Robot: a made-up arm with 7 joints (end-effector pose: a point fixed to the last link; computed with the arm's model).
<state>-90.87 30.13 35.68 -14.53 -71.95 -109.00 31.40</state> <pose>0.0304 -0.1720 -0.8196 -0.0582 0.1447 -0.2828 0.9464</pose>
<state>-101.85 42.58 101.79 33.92 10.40 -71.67 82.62</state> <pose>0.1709 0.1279 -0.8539 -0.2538 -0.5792 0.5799 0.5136</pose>
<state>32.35 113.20 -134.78 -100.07 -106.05 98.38 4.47</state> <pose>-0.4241 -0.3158 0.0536 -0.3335 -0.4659 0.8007 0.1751</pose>
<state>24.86 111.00 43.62 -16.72 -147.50 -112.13 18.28</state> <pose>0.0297 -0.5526 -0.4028 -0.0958 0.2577 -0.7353 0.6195</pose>
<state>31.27 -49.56 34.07 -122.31 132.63 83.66 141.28</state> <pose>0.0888 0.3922 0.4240 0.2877 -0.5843 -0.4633 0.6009</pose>
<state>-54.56 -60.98 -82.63 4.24 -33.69 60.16 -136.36</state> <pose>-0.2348 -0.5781 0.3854 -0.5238 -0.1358 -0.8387 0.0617</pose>
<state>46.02 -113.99 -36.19 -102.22 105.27 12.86 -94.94</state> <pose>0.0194 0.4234 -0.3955 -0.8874 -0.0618 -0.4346 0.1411</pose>
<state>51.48 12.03 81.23 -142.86 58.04 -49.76 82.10</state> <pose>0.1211 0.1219 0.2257 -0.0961 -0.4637 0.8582 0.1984</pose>
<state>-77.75 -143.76 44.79 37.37 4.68 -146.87 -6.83</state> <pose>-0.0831 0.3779 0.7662 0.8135 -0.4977 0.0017 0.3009</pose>
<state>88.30 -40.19 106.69 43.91 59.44 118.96 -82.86</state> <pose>0.1773 0.6545 0.1739 -0.0533 -0.9777 0.0952 0.1793</pose>
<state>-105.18 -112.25 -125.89 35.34 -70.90 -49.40 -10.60</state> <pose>-0.1260 -0.5916 -0.0904 -0.1833 0.8331 0.5167 0.0735</pose>
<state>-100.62 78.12 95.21 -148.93 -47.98 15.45 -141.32</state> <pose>0.0407 -0.2421 -0.2734 0.8413 -0.0474 -0.3191 0.4337</pose>
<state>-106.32 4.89 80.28 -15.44 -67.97 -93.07 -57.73</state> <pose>0.1733 -0.1922 -0.7610 0.7076 -0.0046 0.1123 0.6976</pose>
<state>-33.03 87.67 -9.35 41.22 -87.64 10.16 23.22</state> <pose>-0.4252 -0.2752 -0.6103 0.3695 -0.0242 -0.7519 0.5455</pose>
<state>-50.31 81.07 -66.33 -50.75 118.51 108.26 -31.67</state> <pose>-0.3022 -0.1908 -0.5855 -0.8734 -0.3949 0.0477 0.2810</pose>
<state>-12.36 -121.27 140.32 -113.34 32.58 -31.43 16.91</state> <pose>-0.1669 -0.1265 0.2097 0.0997 0.7220 0.1488 0.6683</pose>
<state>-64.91 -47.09 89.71 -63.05 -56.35 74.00 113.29</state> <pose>0.1286 -0.4128 0.1360 0.3393 0.1420 0.2510 0.8954</pose>
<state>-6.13 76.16 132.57 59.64 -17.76 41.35 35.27</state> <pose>0.2745 -0.5361 -0.2022 -0.0190 0.6537 0.3509 0.6702</pose>
